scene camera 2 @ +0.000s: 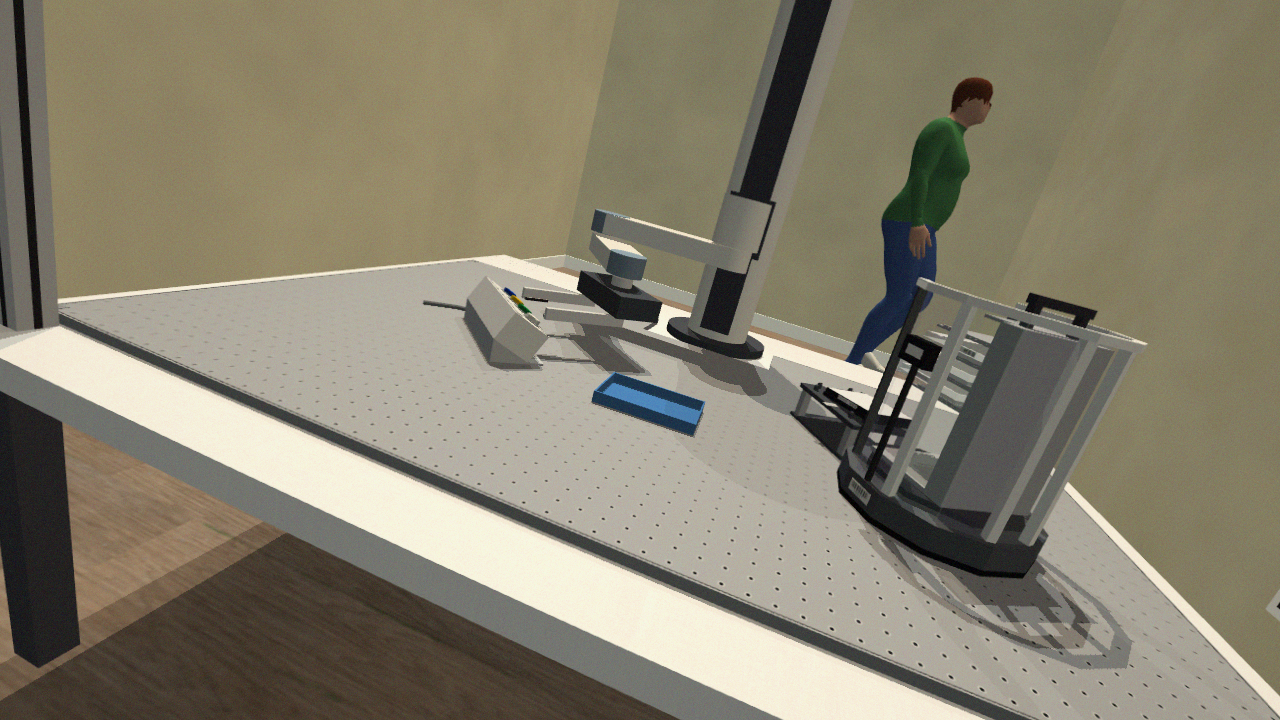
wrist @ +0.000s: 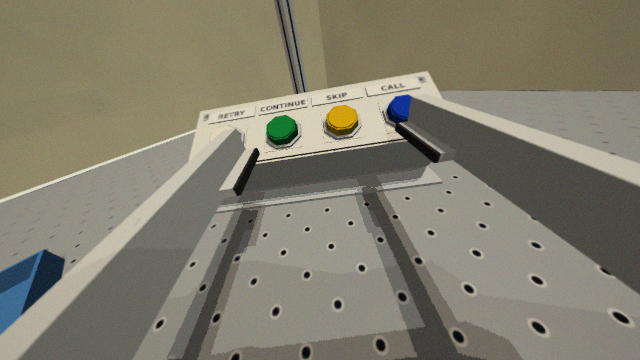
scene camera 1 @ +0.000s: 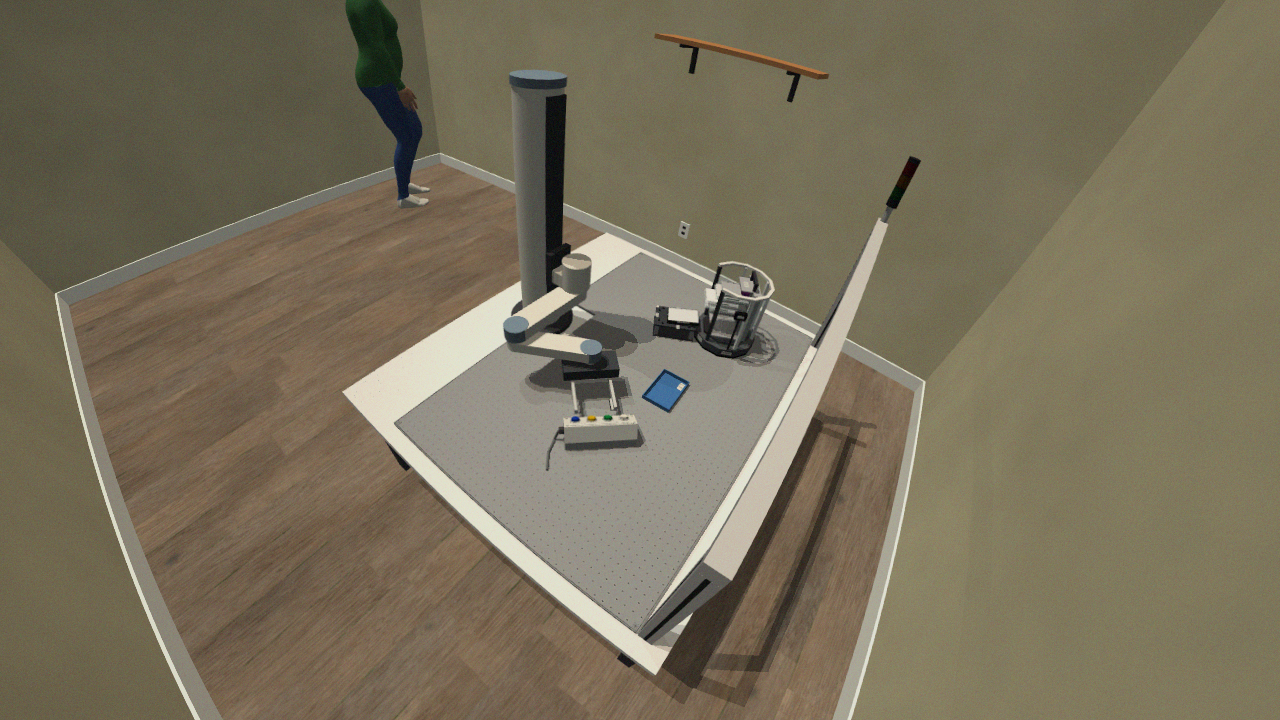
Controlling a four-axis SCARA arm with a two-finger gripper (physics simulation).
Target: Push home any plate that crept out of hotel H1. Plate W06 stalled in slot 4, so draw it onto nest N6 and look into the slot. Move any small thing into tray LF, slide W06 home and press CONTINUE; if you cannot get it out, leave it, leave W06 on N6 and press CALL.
gripper: scene camera 2 533, 302; wrist; scene camera 1
same spot on gripper: (scene camera 1: 613, 405) = (wrist: 235, 147)
